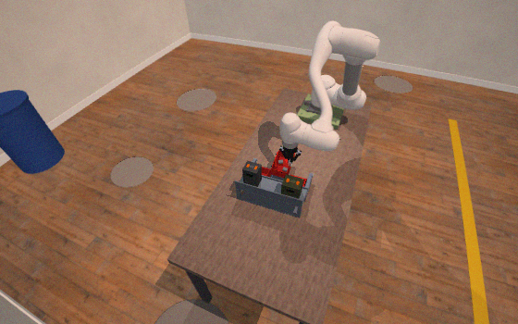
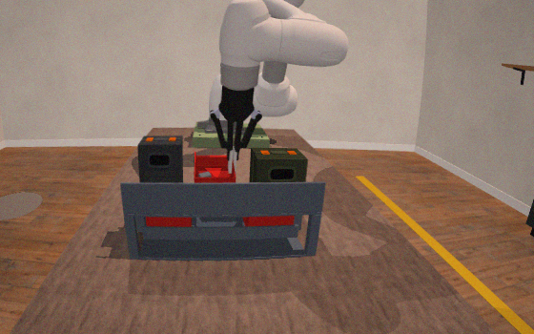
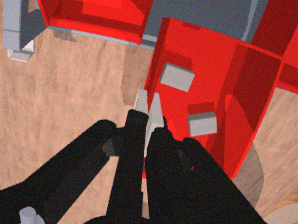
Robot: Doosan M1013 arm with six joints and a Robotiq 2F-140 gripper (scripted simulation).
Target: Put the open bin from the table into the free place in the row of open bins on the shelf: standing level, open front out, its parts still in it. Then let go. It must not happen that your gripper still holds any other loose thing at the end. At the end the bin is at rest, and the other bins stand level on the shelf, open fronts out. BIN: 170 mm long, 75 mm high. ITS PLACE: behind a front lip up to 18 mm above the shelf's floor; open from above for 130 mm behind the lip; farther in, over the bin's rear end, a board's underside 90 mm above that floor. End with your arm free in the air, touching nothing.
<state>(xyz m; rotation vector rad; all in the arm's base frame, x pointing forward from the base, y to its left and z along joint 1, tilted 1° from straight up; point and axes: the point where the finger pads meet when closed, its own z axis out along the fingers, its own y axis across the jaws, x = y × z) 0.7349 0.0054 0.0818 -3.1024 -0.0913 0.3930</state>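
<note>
The shelf floor lies 16 cm ahead of my hand, 4 cm to the right of it and 12 cm below it. From my hand the other things lie so: shelf back board: 28 cm ahead, 3 cm to the right, 1 cm above; then dark green box: 21 cm ahead, 8 cm to the left, 3 cm above; then black box: 22 cm ahead, 15 cm to the right, 4 cm above.
</note>
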